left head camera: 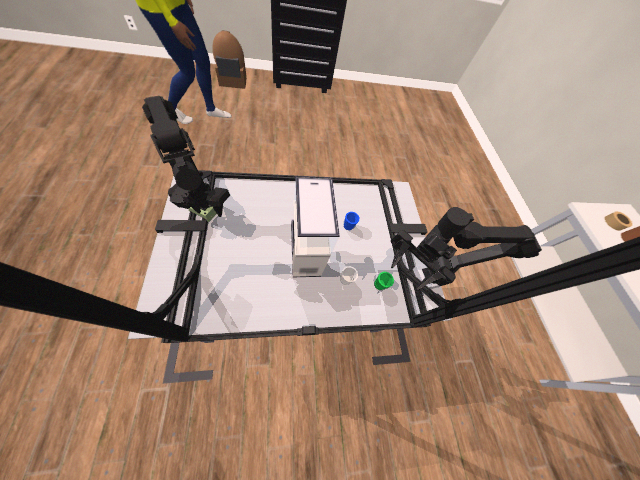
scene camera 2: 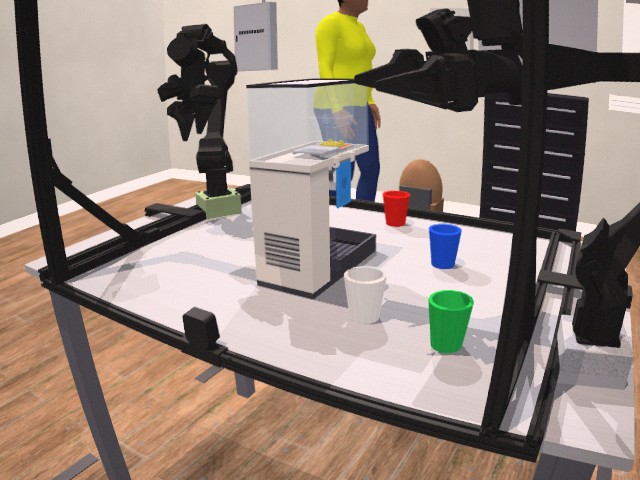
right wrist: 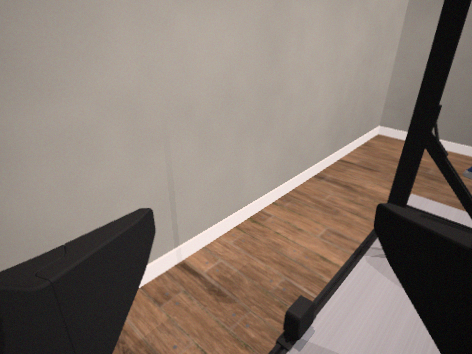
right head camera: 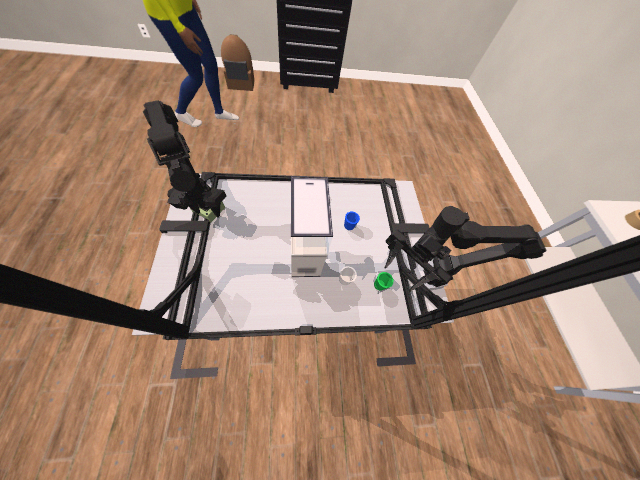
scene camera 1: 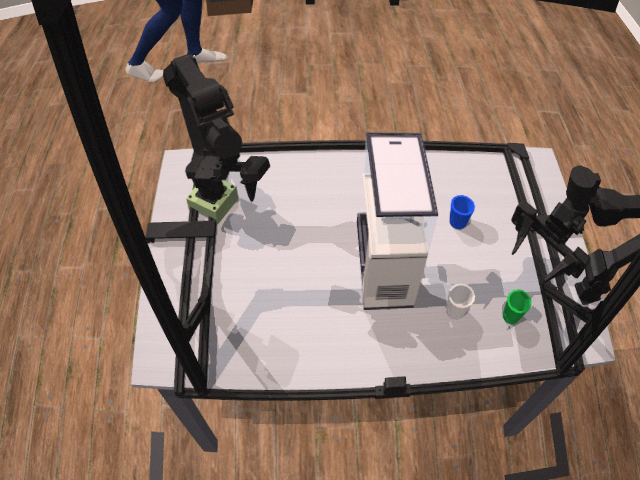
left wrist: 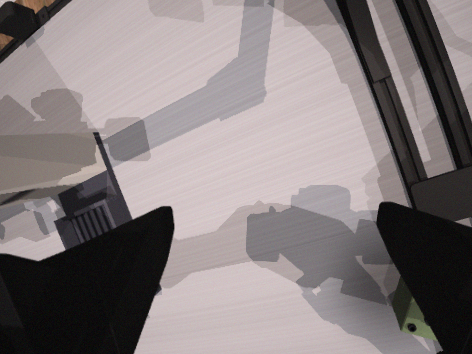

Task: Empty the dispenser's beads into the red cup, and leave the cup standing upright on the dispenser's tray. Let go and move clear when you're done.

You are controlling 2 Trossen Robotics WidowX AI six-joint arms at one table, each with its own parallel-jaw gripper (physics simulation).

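Pixels of known places: left gripper, fingertip midpoint: (left head camera: 210,214) (scene camera 2: 192,137) (right head camera: 208,214) (scene camera 1: 236,199) (left wrist: 275,215); right gripper, fingertip midpoint: (left head camera: 403,278) (scene camera 2: 364,82) (right wrist: 264,217) (right head camera: 397,279) (scene camera 1: 528,267); left arm's base at its link origin: (left head camera: 203,202) (scene camera 2: 217,193) (scene camera 1: 211,191); right arm's base at its link origin: (scene camera 2: 596,334) (scene camera 1: 587,292).
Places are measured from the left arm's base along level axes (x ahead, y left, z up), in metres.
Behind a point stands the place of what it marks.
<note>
The red cup (scene camera 2: 395,208) @(y 0.321, x 0.363, z -0.005 m) stands upright on the table near its back edge, beyond the dispenser; it does not show in the head views. The off-white dispenser (left head camera: 310,263) @(y -0.059, x 0.544, z 0.101 m) (right head camera: 308,264) @(y -0.057, x 0.548, z 0.091 m) (scene camera 1: 391,273) @(y -0.064, x 0.536, z 0.106 m) (scene camera 2: 289,217) @(y -0.049, x 0.561, z 0.089 m) (left wrist: 45,160) @(y -0.060, x 0.476, z 0.051 m) stands mid-table, with yellow beads (scene camera 2: 332,143) @(y 0.094, x 0.460, z 0.185 m) inside its clear top and a blue panel (scene camera 2: 343,183) @(y 0.065, x 0.545, z 0.127 m) hanging on its far side. Its dark slatted tray (scene camera 2: 361,245) @(y 0.135, x 0.499, z -0.018 m) (left wrist: 92,220) @(y 0.049, x 0.489, z -0.041 m) shows no cup on it. My left gripper (scene camera 2: 192,135) @(y -0.106, x 0.178, z 0.186 m) (left wrist: 275,215) @(y -0.106, x 0.178, z 0.186 m) is open and empty above the table's left side. My right gripper (scene camera 1: 529,267) @(y -0.061, x 0.802, z 0.320 m) (scene camera 2: 364,80) @(y -0.061, x 0.802, z 0.320 m) (right wrist: 264,217) @(y -0.061, x 0.802, z 0.320 m) is open and empty, high above the right side.
A blue cup (scene camera 1: 460,212) @(y 0.285, x 0.597, z -0.032 m) (scene camera 2: 444,246) @(y 0.246, x 0.622, z -0.003 m) stands right of the dispenser. A white cup (scene camera 1: 459,300) @(y 0.033, x 0.694, z -0.034 m) (scene camera 2: 364,295) @(y -0.005, x 0.720, z 0.001 m) and a green cup (scene camera 1: 516,307) @(y 0.085, x 0.840, z -0.036 m) (scene camera 2: 448,322) @(y 0.044, x 0.857, z 0.002 m) stand nearer the front right. Black frame posts rise at the front corners. A person stands behind the table.
</note>
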